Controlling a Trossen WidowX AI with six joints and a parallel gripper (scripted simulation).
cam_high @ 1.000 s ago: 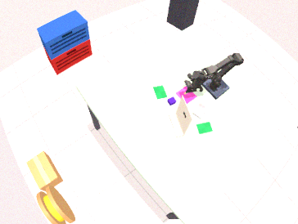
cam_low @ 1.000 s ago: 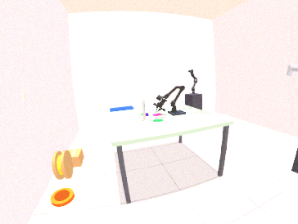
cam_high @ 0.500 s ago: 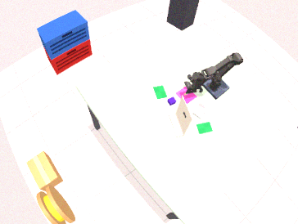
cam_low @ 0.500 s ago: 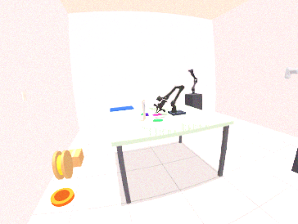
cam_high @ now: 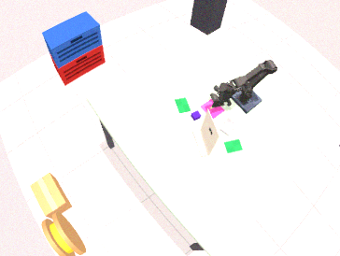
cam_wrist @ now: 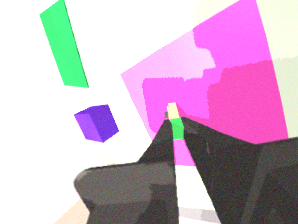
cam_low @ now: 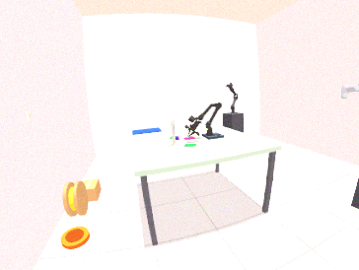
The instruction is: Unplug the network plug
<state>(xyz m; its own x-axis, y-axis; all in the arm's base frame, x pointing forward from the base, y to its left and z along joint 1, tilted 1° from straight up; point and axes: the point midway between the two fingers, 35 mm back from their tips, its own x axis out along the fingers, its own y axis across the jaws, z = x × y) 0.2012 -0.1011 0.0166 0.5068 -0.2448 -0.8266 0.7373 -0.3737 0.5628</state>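
Right now my gripper tip is right at the network plug. The rest, counted from my gripper tip: magenta marked square (2 cm below, 1 cm behind); purple cube (12 cm ahead, 3 cm to the right); upright panel (22 cm ahead, 12 cm to the left, 9 cm above).
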